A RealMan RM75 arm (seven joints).
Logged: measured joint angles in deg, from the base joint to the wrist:
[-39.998 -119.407 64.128 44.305 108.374 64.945 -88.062]
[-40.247 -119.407 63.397 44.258 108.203 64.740 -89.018]
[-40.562 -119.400 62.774 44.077 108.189 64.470 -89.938]
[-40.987 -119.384 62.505 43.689 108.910 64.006 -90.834]
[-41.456 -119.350 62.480 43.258 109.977 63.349 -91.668]
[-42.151 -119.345 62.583 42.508 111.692 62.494 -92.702]
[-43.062 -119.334 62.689 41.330 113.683 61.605 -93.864]
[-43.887 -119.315 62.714 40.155 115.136 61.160 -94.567]
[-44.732 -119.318 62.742 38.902 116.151 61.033 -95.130]
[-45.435 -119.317 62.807 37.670 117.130 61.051 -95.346]
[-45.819 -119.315 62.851 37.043 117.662 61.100 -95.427]
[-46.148 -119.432 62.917 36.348 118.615 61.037 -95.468]
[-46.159 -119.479 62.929 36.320 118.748 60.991 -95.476]
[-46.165 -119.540 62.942 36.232 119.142 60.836 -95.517]
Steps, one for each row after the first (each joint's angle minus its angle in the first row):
[-0.249 0.000 -0.731 -0.047 -0.171 -0.205 -0.956]
[-0.564 0.007 -1.354 -0.228 -0.185 -0.475 -1.876]
[-0.989 0.023 -1.623 -0.616 0.536 -0.939 -2.772]
[-1.458 0.057 -1.648 -1.047 1.603 -1.596 -3.606]
[-2.153 0.062 -1.545 -1.797 3.318 -2.451 -4.640]
[-3.064 0.073 -1.439 -2.975 5.309 -3.340 -5.802]
[-3.889 0.092 -1.414 -4.150 6.762 -3.785 -6.505]
[-4.734 0.089 -1.386 -5.403 7.777 -3.912 -7.068]
[-5.437 0.090 -1.321 -6.635 8.756 -3.894 -7.284]
[-5.821 0.092 -1.277 -7.262 9.288 -3.845 -7.365]
[-6.150 -0.025 -1.211 -7.957 10.241 -3.908 -7.406]
[-6.161 -0.072 -1.199 -7.985 10.374 -3.954 -7.414]
[-6.167 -0.133 -1.186 -8.073 10.768 -4.109 -7.455]

